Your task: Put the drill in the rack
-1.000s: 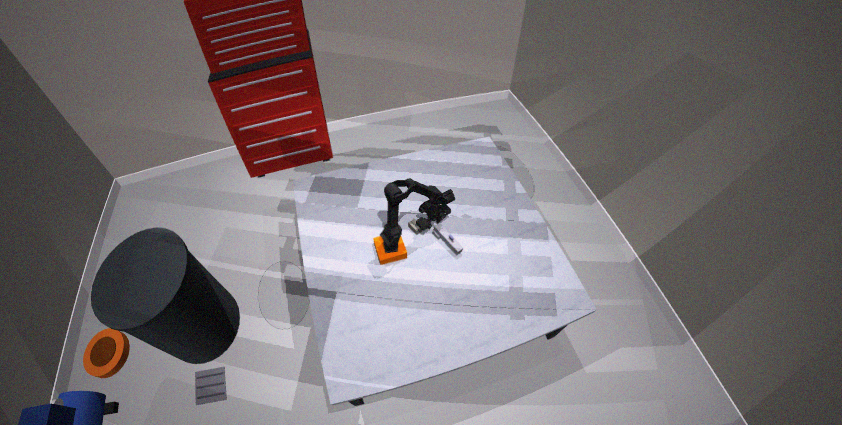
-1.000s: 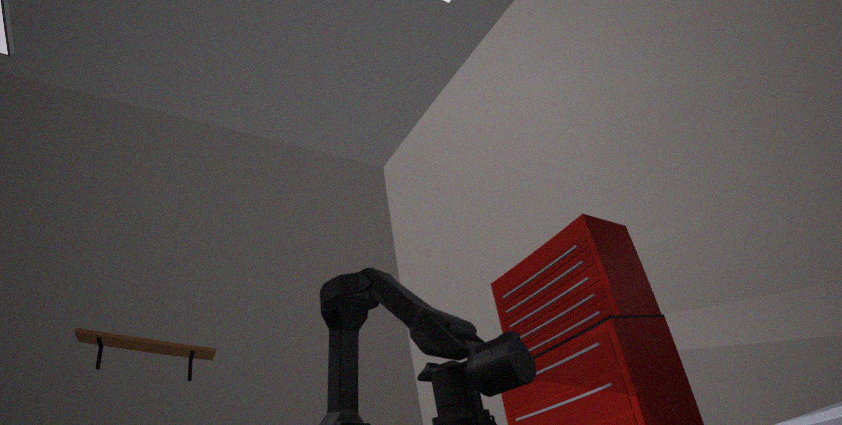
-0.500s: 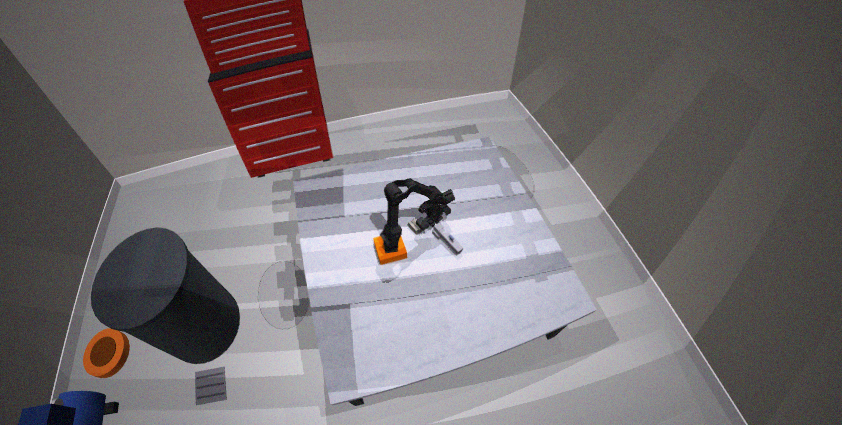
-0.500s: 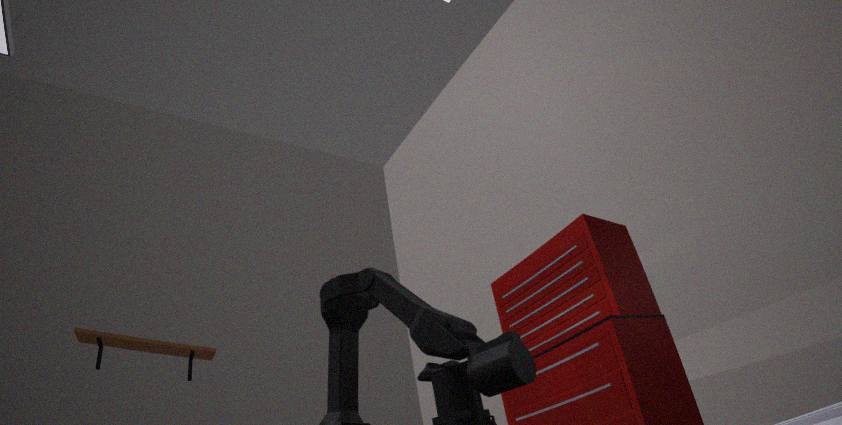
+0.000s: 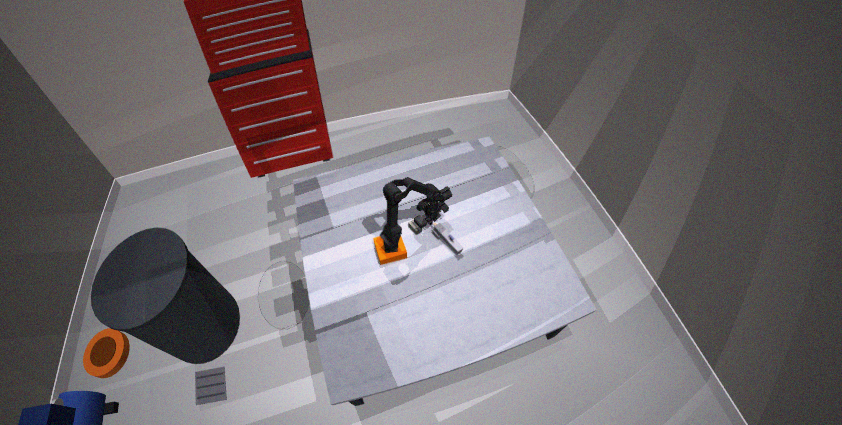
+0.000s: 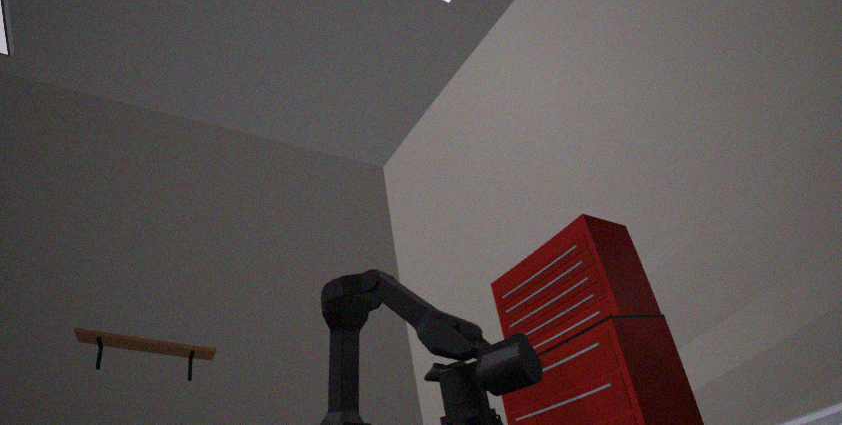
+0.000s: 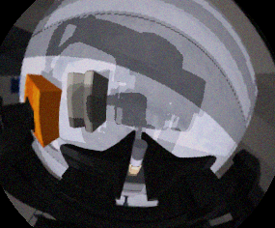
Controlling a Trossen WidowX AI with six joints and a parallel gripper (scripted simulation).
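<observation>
My gripper tip is 30 mm short of the drill, 50 mm to the left of it and 30 mm below it. Round my gripper tip: long grey fixture (60 mm ahead, 110 mm to the right, 10 mm above); holder block (80 mm behind, 10 mm to the right); dark key (80 mm ahead, 130 mm to the right, 30 mm above).
</observation>
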